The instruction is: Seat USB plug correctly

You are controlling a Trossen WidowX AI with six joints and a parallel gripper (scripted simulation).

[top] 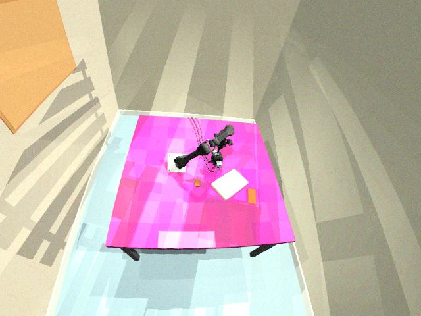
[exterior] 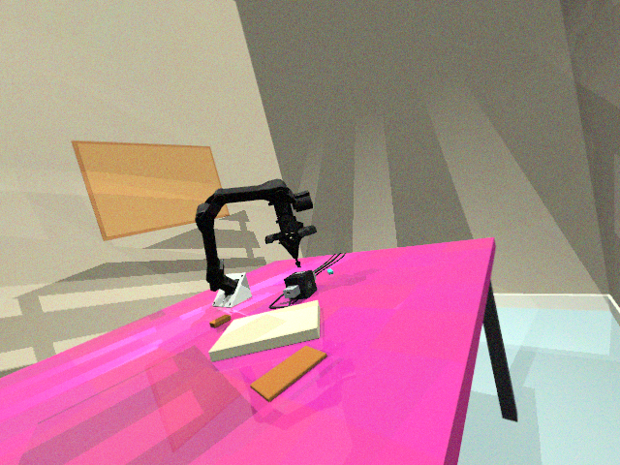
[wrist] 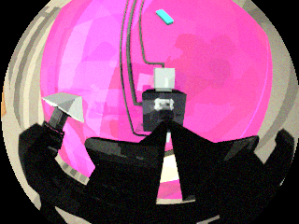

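Right now my gripper tip is 20 mm above the usb plug. The rest, counted from my gripper tip: white slab 250 mm to the right, 120 mm below, 70 mm ahead; small cyan piece 230 mm to the left, 130 mm below, 30 mm behind; small orange block 230 mm to the right, 190 mm behind, 130 mm below.
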